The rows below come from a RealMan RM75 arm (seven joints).
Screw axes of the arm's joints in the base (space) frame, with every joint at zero. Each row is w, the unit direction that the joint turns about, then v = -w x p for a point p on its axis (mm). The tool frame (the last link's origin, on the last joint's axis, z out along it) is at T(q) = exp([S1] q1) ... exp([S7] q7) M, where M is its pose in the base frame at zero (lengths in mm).
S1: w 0 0 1 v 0 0 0
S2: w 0 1 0 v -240.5 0 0
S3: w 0 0 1 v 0 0 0
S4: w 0 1 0 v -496.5 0 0
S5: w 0 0 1 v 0 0 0
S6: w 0 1 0 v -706.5 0 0
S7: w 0 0 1 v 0 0 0
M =
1 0 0 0
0 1 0 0
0 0 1 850.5
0 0 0 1
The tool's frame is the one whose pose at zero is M.
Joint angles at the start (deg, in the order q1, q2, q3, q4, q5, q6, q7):
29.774, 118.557, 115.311, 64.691, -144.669, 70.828, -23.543
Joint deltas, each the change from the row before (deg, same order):
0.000, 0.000, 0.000, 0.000, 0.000, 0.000, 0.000
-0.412, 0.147, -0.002, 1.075, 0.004, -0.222, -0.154
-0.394, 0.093, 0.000, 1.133, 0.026, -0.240, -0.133
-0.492, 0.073, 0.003, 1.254, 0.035, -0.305, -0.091
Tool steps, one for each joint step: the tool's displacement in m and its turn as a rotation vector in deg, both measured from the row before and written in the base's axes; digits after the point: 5 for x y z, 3 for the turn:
0.00000, 0.00000, 0.00000, 0.000, 0.000, 0.000
-0.00151, 0.00032, 0.00233, 0.718, -0.131, 0.640
-0.00173, 0.00060, 0.00294, 0.807, -0.162, 0.692
-0.00150, 0.00048, 0.00355, 0.966, -0.182, 0.674

